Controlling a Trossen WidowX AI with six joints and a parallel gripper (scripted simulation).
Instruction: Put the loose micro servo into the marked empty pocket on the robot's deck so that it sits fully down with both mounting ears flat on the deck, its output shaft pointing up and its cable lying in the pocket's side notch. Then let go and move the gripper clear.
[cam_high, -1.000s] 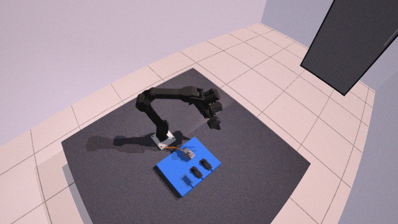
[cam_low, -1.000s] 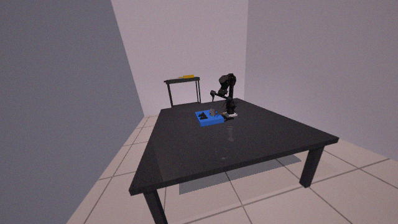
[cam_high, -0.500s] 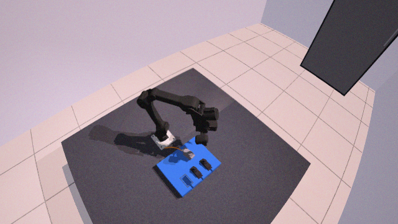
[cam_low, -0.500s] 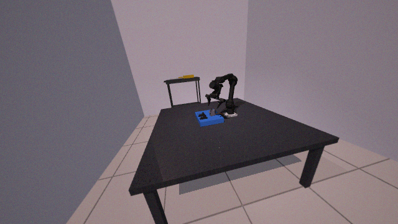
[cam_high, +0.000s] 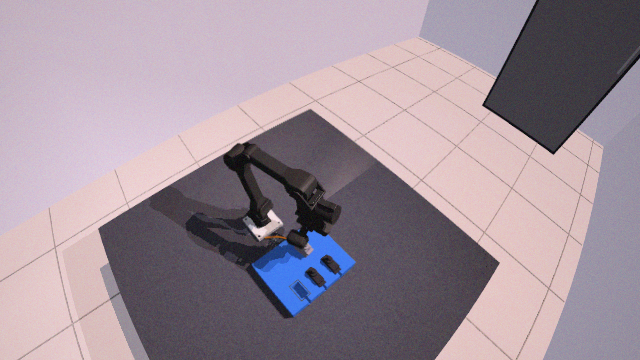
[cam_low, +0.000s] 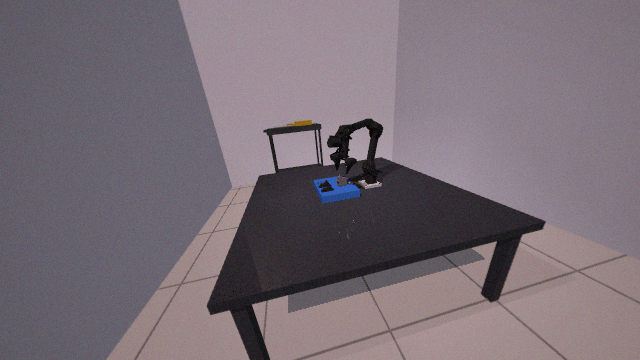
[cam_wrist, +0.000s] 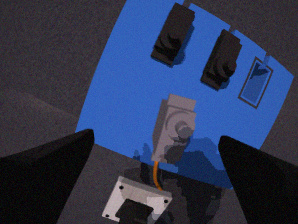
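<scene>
Now: gripper tip 6 cm to the left of the blue deck and 13 cm above it.
</scene>
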